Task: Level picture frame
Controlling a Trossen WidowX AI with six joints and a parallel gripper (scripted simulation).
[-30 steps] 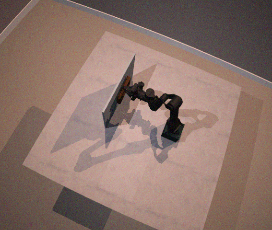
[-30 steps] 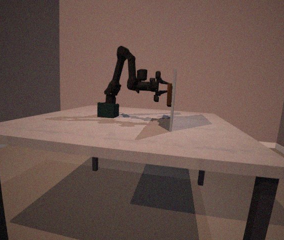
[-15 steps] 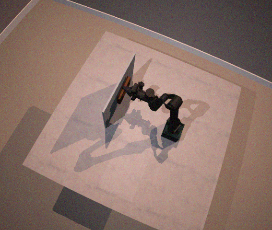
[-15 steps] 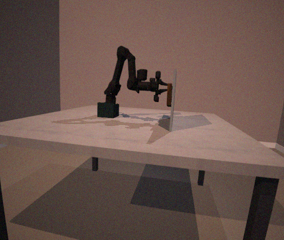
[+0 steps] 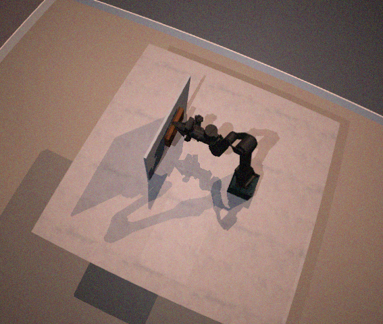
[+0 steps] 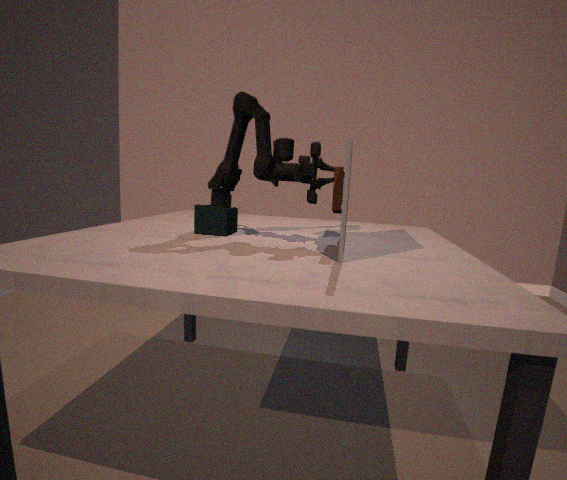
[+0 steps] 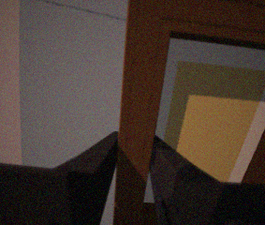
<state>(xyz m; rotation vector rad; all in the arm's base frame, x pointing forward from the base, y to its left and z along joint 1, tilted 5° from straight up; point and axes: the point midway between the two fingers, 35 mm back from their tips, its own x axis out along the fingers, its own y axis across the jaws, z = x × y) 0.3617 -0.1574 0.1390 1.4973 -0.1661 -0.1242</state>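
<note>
Right now my gripper tip is 1 cm to the left of the brown wooden picture frame and 5 cm above it. The rest, counted from my gripper tip: grey wall panel 1 cm ahead, 7 cm below.
</note>
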